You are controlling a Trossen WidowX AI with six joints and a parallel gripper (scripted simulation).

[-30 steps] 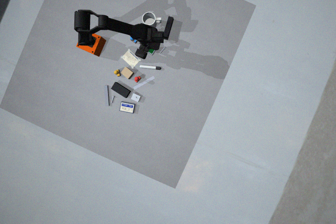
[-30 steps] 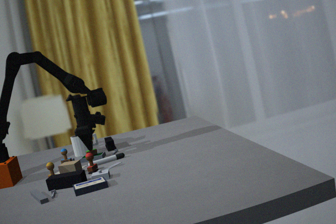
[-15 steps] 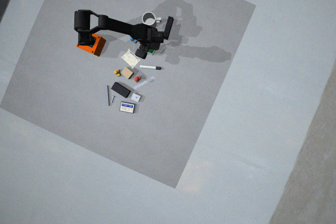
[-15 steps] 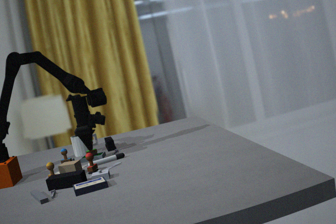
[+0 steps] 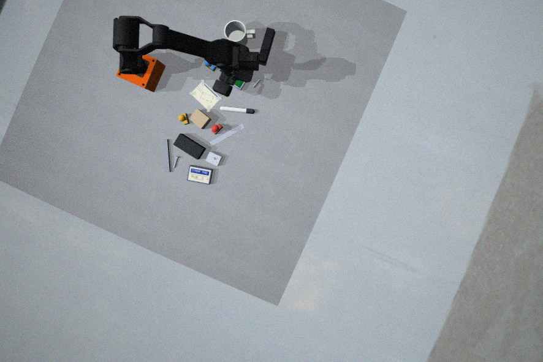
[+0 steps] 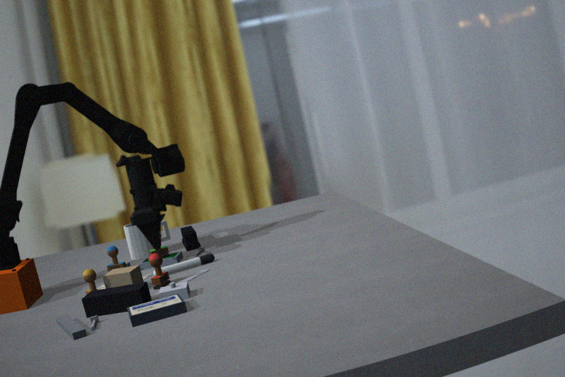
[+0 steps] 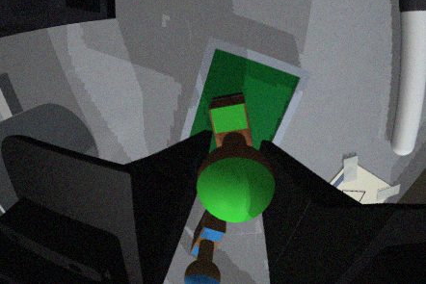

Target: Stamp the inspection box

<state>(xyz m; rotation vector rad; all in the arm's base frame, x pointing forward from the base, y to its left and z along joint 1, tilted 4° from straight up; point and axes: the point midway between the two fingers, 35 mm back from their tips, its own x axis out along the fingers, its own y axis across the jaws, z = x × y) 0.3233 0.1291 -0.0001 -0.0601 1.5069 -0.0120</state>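
Now: gripper tip right at the green-knobbed PASS stamp. Also, from my gripper tip: marker: 80 mm ahead, 100 mm to the right, 30 mm below; blue-knobbed stamp: 110 mm behind, 20 mm below; green ink pad: 30 mm below.
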